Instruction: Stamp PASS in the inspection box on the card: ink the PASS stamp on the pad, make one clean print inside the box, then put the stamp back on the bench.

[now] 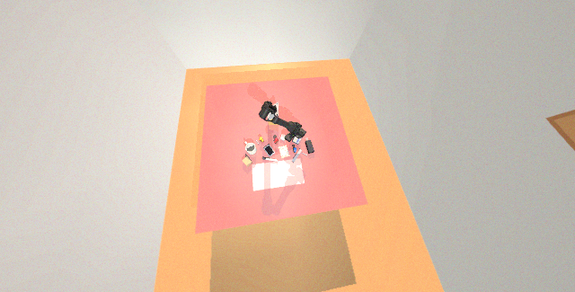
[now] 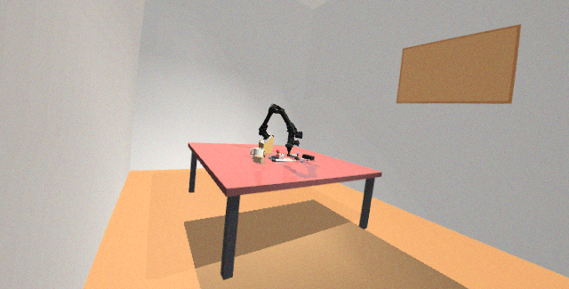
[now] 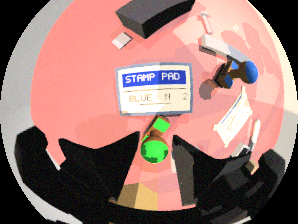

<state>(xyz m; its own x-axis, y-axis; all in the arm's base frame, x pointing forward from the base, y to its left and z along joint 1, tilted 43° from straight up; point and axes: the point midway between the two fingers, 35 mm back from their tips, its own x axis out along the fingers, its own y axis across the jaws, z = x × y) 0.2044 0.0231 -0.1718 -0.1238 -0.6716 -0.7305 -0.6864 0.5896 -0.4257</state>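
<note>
Right now my gripper tip is 10 mm above the green-topped stamp. From my gripper tip the other things lie so: blue-knobbed stamp (130 mm ahead, 10 mm to the right, 10 mm below); ink pad (40 mm to the left, 30 mm ahead, 10 mm below); grey block (80 mm to the right, 10 mm below).
</note>
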